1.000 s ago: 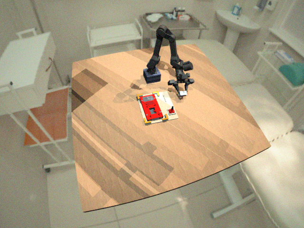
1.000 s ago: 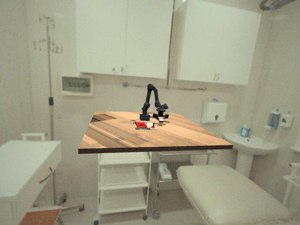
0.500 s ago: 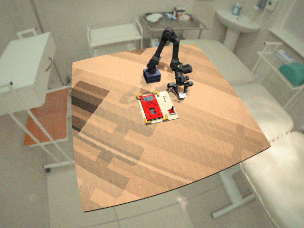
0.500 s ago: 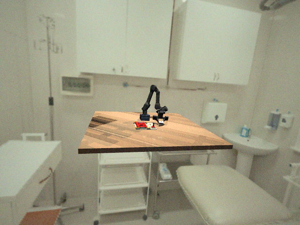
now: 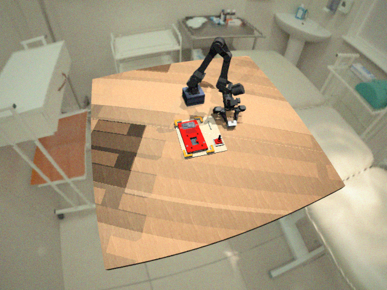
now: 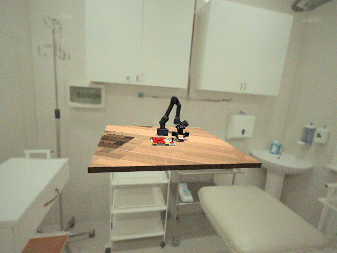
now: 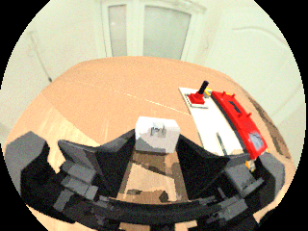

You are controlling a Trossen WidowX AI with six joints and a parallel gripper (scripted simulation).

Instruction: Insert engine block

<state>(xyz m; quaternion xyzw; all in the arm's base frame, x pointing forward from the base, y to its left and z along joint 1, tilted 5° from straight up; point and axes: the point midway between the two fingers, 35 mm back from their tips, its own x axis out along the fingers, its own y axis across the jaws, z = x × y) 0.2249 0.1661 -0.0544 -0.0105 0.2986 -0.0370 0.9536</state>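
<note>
Now: the engine block 10 mm above my gripper tip.
</note>
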